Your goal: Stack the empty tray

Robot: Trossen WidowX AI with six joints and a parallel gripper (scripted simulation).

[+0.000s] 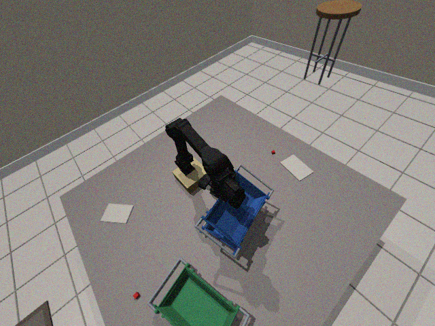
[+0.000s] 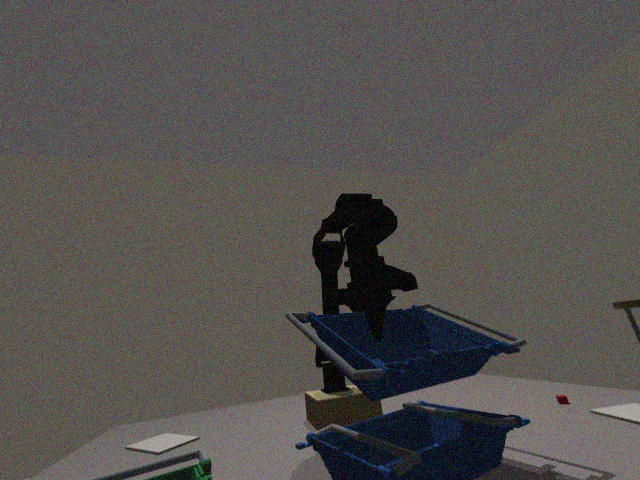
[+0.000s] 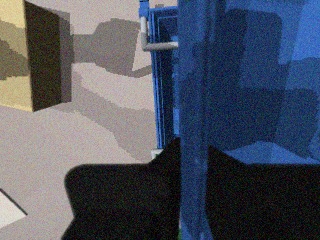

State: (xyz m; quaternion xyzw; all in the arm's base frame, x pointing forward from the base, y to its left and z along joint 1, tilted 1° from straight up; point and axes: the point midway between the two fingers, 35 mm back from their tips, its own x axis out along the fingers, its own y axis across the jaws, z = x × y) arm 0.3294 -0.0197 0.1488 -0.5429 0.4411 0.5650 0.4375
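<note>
Now: the blue tray 70 mm ahead of my gripper tip and 20 mm to the left of it.
</note>
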